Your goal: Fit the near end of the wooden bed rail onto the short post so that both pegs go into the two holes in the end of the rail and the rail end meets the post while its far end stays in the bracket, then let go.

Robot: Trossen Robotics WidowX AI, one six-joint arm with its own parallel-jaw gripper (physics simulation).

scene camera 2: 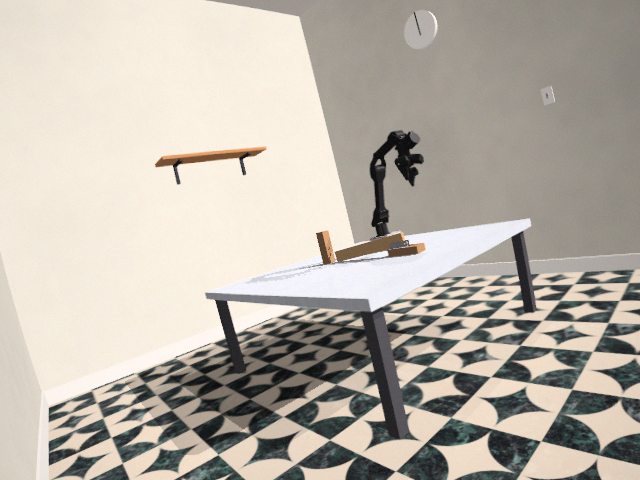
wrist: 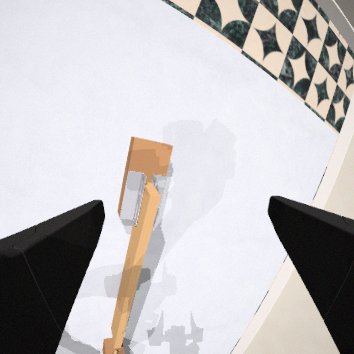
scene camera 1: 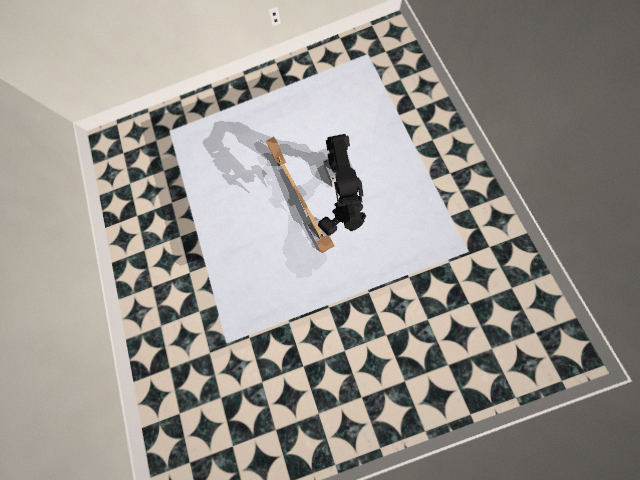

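Seen in the pictures: gripper, fingertip midpoint: [scene camera 2: 410, 183] [wrist: 187, 206] [scene camera 1: 336, 226]; arm's base, link origin: [scene camera 2: 383, 234].
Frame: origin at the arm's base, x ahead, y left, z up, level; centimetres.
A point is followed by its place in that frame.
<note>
The wooden rail [scene camera 1: 299, 197] @[x 24.4, y 9.6, z 0.2 cm] [scene camera 2: 361, 249] @[x 25.3, y 6.2, z -2.8 cm] [wrist: 136, 265] @[x 22.8, y 16.1, z 0.9 cm] slopes across the table. Its far end is raised in the clear bracket [scene camera 2: 399, 243] [wrist: 132, 197] on a wooden block [scene camera 1: 325, 245] @[x 20.2, y 37.1, z -4.4 cm] [scene camera 2: 408, 250] @[x 24.1, y 35.2, z -5.9 cm] [wrist: 150, 154] @[x 19.8, y 36.6, z -4.4 cm]. Its lower end is close beside the short upright post [scene camera 1: 273, 147] @[x 27.9, y -16.3, z 9.4 cm] [scene camera 2: 324, 243] @[x 30.0, y -16.4, z 3.5 cm] [wrist: 107, 346] @[x 25.9, y -16.6, z -5.3 cm]. Small dark marks show on the post near that end; whether rail and post touch, and how the pegs sit in the holes, cannot be told. My gripper [scene camera 2: 412, 181] @[x 13.7, y 36.6, z 23.8 cm] [wrist: 187, 206] @[x 13.7, y 36.6, z 23.8 cm] is open and empty, high above the table near the bracket end. Its fingertips are hard to make out in scene camera 1.
The pale table top [scene camera 1: 387, 217] @[x -15.6, y 33.7, z -7.9 cm] [scene camera 2: 310, 286] @[x 72.3, y 22.1, z -8.0 cm] [wrist: 60, 100] @[x 2.0, y 40.2, z -8.0 cm] carries the post, rail and block. The arm's base [scene camera 1: 338, 142] [scene camera 2: 381, 228] @[x 2.4, y 1.8, z 4.1 cm] stands on the table beside the rail. Shadows of the arm lie across the table. A wall shelf [scene camera 2: 211, 156] hangs away from the table.
</note>
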